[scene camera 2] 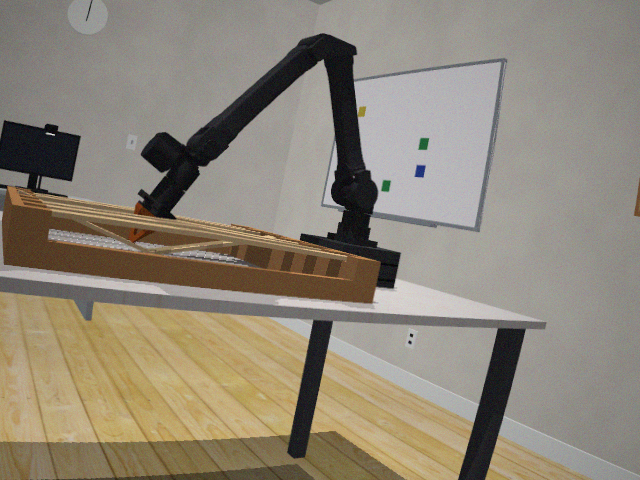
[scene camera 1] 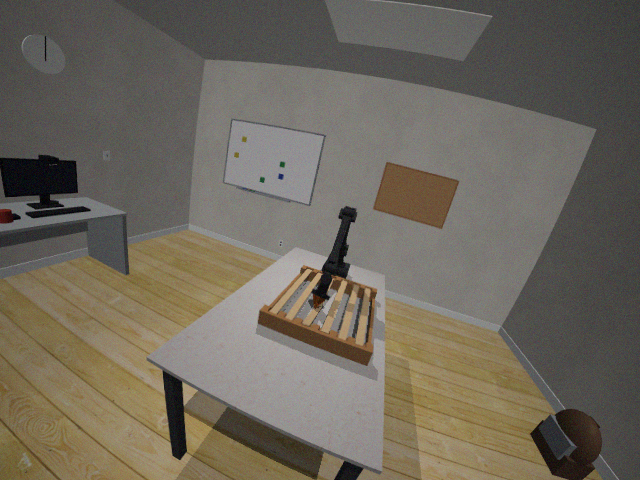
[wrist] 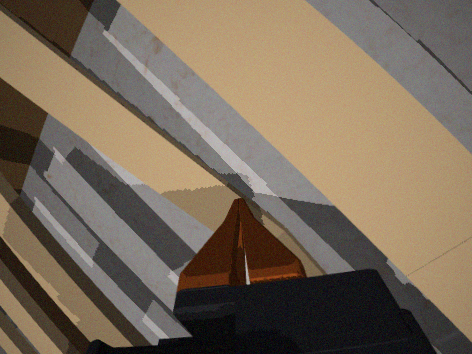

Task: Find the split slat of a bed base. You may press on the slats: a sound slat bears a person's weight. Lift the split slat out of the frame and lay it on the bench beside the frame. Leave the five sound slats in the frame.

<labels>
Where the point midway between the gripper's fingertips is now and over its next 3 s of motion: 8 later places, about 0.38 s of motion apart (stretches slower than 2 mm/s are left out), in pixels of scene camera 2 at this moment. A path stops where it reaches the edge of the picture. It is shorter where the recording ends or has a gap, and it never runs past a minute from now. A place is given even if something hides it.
The gripper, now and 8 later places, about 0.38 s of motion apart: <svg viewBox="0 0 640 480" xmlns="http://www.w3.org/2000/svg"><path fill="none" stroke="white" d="M130 241L142 199L146 207L145 210L133 228L134 233L152 191L180 158L203 125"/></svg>
</labels>
